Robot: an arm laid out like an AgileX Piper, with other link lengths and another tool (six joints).
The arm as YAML. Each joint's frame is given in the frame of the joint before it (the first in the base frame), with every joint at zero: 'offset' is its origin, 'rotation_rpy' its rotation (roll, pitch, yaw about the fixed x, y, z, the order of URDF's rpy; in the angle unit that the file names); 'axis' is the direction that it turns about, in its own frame. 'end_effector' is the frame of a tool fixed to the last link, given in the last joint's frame.
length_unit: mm
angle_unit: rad
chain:
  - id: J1
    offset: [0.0, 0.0, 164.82]
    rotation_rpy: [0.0, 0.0, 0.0]
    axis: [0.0, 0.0, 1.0]
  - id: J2
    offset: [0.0, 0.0, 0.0]
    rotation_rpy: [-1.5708, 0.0, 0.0]
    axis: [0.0, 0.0, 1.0]
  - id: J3
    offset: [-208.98, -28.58, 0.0]
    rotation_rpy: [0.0, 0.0, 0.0]
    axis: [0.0, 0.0, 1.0]
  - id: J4
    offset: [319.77, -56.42, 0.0]
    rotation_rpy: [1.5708, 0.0, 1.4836]
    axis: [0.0, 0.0, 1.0]
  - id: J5
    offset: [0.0, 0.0, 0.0]
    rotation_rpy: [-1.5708, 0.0, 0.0]
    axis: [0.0, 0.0, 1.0]
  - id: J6
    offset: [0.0, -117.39, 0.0]
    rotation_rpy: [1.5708, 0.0, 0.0]
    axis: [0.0, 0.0, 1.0]
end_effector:
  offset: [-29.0, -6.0, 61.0]
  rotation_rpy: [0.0, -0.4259, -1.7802]
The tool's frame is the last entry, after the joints.
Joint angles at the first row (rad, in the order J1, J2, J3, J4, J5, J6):
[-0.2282, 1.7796, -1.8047, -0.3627, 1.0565, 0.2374]
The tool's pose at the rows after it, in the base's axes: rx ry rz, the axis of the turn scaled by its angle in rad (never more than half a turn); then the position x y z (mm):
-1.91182, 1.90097, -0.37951, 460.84, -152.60, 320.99
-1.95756, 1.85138, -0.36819, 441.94, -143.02, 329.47
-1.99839, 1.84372, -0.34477, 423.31, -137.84, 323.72
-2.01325, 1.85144, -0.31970, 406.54, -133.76, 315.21
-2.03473, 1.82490, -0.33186, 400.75, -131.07, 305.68
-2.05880, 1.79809, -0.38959, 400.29, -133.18, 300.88
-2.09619, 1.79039, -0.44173, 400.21, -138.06, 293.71
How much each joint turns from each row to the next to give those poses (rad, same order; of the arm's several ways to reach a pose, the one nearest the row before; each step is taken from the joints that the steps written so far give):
[0.0000, -0.0723, 0.0026, 0.1348, 0.1646, -0.1346]
[0.0000, -0.1055, 0.0944, 0.0232, 0.0000, -0.0533]
[0.0000, -0.0890, 0.1077, 0.0000, 0.0000, -0.0290]
[0.0000, -0.0764, 0.0979, 0.0000, 0.0000, -0.0061]
[0.0000, -0.0521, 0.0860, 0.0000, -0.0483, -0.0144]
[0.0000, -0.0336, 0.0633, -0.0260, -0.0671, -0.0054]
[0.0000, -0.0164, 0.0505, -0.0456, -0.0536, 0.0000]

